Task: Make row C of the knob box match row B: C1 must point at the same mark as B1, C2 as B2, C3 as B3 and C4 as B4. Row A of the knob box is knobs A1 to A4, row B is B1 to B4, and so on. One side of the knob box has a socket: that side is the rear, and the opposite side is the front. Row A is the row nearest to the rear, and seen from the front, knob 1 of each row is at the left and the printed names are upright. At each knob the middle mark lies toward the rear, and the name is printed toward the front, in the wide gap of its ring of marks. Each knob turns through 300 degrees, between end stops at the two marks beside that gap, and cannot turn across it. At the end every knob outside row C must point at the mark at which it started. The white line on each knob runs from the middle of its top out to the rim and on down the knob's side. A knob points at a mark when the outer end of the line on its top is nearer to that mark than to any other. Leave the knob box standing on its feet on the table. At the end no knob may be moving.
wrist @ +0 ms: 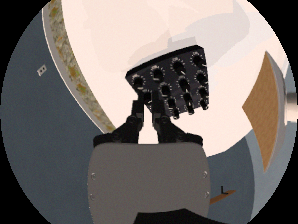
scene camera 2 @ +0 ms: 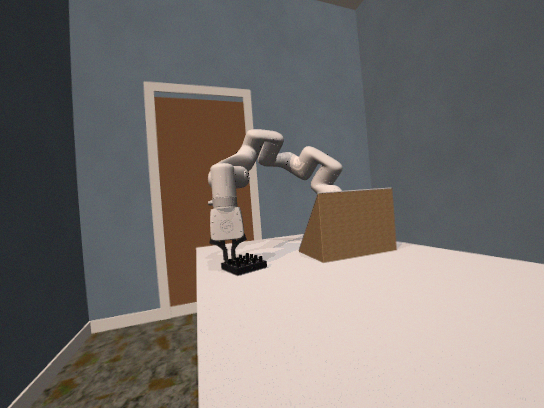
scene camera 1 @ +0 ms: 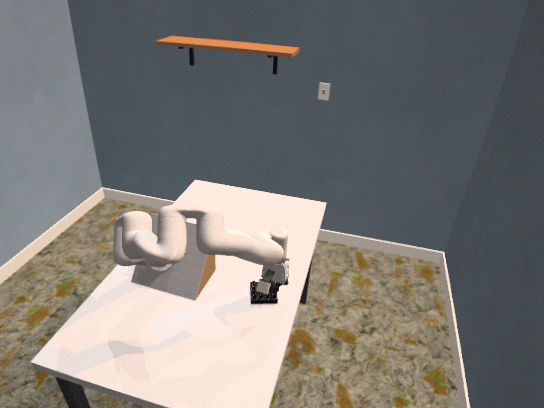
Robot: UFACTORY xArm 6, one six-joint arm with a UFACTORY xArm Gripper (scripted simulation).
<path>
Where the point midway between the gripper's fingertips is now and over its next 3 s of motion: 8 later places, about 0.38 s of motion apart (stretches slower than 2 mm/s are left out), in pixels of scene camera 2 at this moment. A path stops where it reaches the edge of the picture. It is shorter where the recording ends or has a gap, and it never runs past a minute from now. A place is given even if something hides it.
My gripper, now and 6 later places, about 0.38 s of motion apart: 230, 261; 230, 259; 229, 252; 229, 248; 228, 237; 226, 216; 226, 211
</path>
